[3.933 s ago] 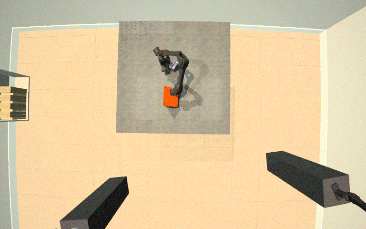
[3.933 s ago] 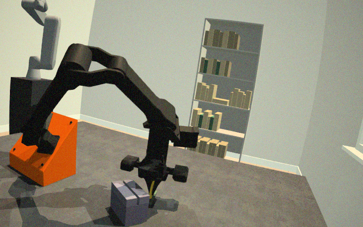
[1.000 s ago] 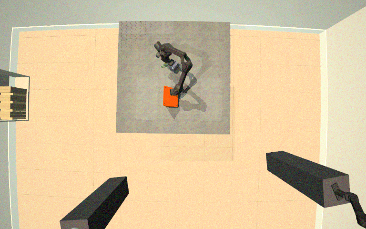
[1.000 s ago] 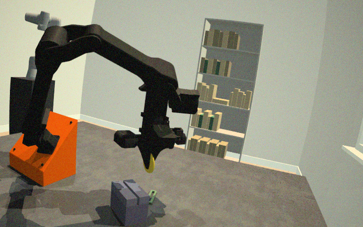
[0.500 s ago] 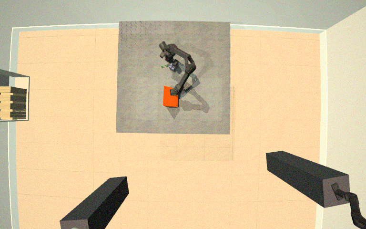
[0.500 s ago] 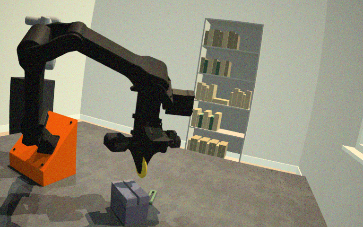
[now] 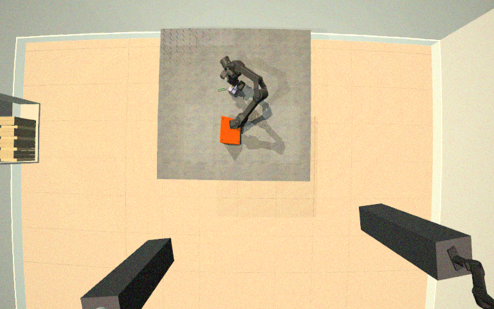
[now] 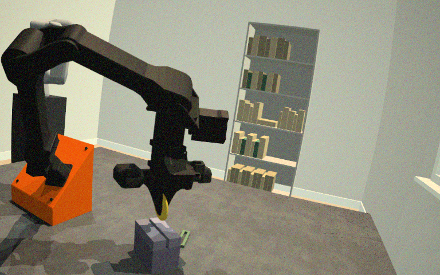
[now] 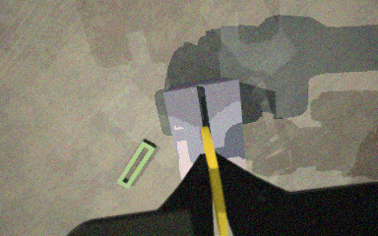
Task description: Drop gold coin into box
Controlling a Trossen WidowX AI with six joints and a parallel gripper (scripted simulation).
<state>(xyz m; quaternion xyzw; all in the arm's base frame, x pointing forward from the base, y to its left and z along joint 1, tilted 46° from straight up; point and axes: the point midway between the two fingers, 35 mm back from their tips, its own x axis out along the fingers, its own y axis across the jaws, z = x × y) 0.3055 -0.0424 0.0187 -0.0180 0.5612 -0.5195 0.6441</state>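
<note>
My gripper tip is 2 cm below the gold coin.
</note>
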